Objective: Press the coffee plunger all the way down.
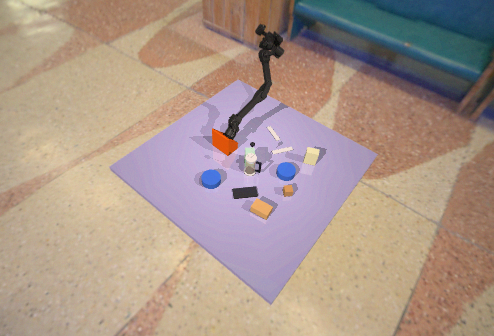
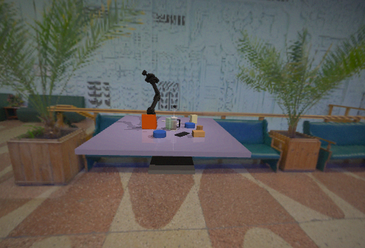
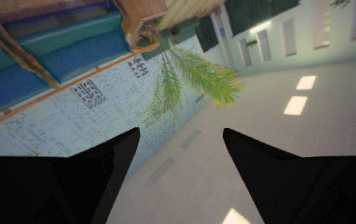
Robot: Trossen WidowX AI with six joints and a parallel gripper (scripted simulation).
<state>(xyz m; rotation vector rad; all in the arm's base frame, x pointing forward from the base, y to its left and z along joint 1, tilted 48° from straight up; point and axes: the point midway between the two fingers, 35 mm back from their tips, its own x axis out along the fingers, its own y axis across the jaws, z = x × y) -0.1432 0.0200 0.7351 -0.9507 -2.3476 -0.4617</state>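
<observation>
My gripper tip is now 40 cm short of the coffee press, 66 cm to the left of it and 45 cm above it. Also, from my gripper tip: black slab 47 cm ahead, 82 cm to the right, 58 cm below.
</observation>
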